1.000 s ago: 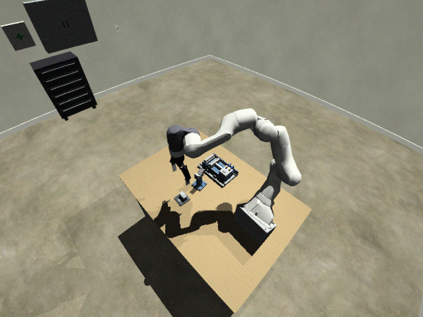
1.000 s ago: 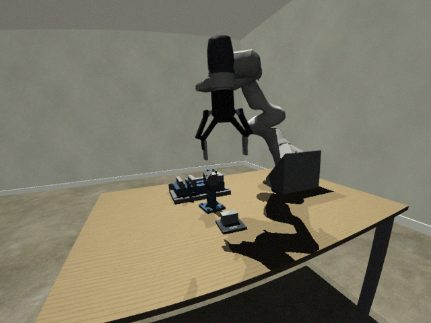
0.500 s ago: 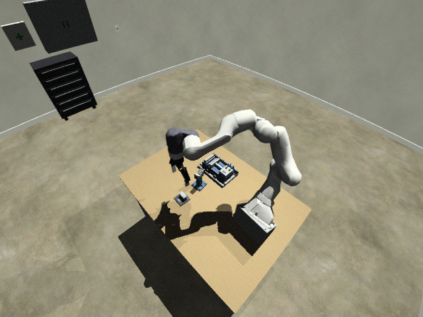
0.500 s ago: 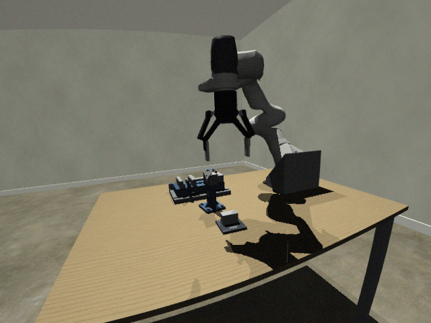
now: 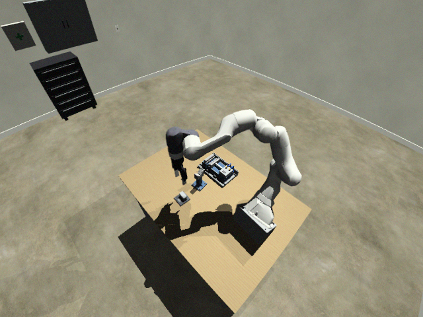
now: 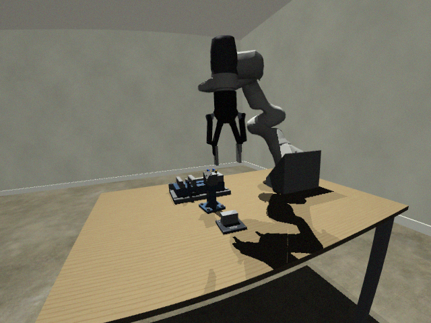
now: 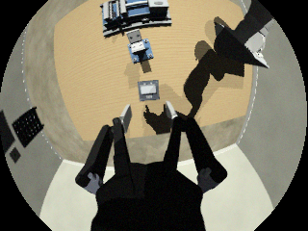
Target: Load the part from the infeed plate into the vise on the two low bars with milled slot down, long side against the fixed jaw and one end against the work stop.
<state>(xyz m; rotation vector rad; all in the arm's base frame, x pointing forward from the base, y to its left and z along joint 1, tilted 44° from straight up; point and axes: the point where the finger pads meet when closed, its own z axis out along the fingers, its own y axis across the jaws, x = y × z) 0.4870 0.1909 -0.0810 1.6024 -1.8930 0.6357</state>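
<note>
Now: the part 23 cm below my hand.
</note>
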